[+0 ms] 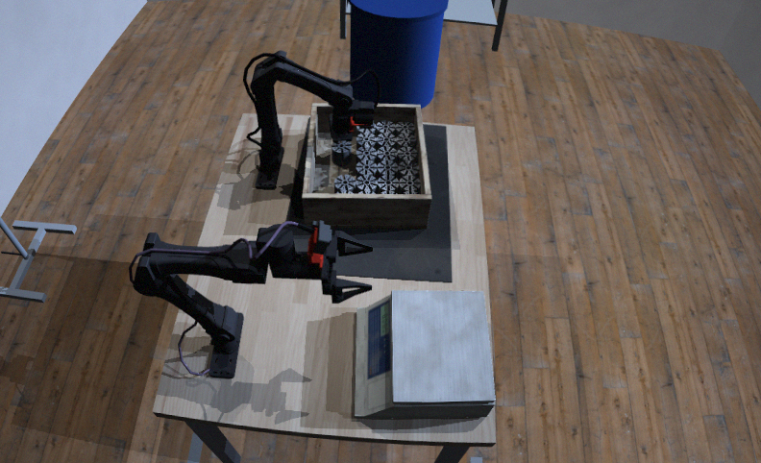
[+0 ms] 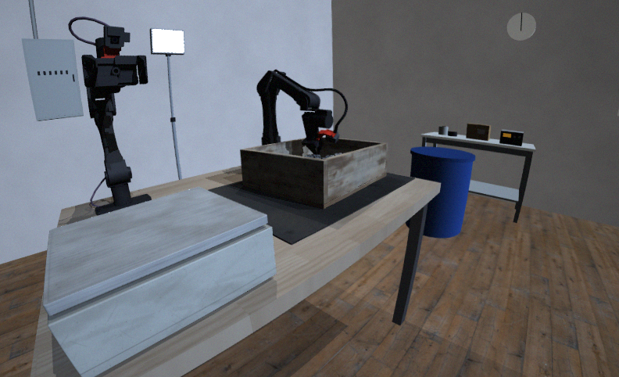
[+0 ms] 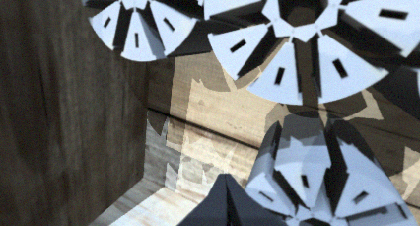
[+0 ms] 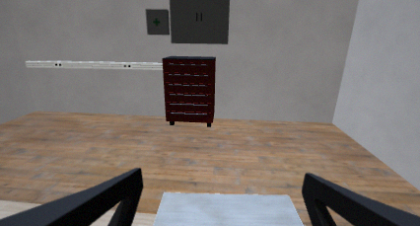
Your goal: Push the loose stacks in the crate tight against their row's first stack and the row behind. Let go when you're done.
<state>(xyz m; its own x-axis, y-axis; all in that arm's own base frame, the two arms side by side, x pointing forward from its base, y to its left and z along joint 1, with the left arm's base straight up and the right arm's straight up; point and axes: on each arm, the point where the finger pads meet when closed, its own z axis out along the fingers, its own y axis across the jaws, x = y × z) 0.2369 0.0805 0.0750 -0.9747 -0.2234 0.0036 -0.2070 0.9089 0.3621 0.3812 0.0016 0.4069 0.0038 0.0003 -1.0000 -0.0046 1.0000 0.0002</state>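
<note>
Right now my left hand is 100 mm short of the wooden crate, 100 mm to the left of it and 30 mm above it. Also, from my left hand: scale: 320 mm ahead, 770 mm to the right; dark mat: 120 mm ahead, 160 mm to the right, 70 mm below.
</note>
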